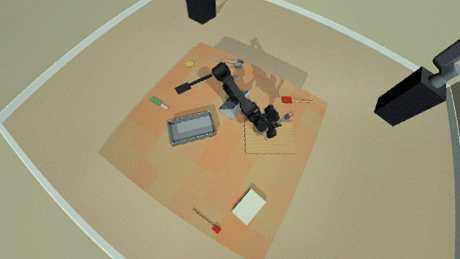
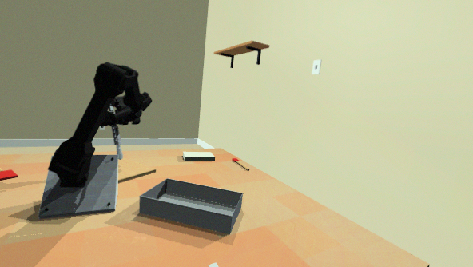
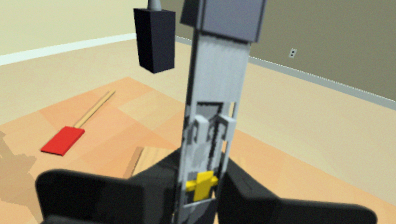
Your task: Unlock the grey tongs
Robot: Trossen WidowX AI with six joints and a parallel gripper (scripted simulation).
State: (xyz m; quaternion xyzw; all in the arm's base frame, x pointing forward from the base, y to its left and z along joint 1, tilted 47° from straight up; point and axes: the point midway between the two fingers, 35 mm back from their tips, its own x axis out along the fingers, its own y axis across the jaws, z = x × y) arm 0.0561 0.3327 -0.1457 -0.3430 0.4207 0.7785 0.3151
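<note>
Right now the wooden board is 10 mm ahead of my gripper tip, 10 mm to the right of it and 220 mm below it. The rest, counted from my gripper tip: red-headed spatula (390 mm behind, 20 mm to the right, 220 mm below); then white block (470 mm ahead, 150 mm to the left, 210 mm below); then yellow lock piece (20 mm ahead, 20 mm to the right, 20 mm above).
</note>
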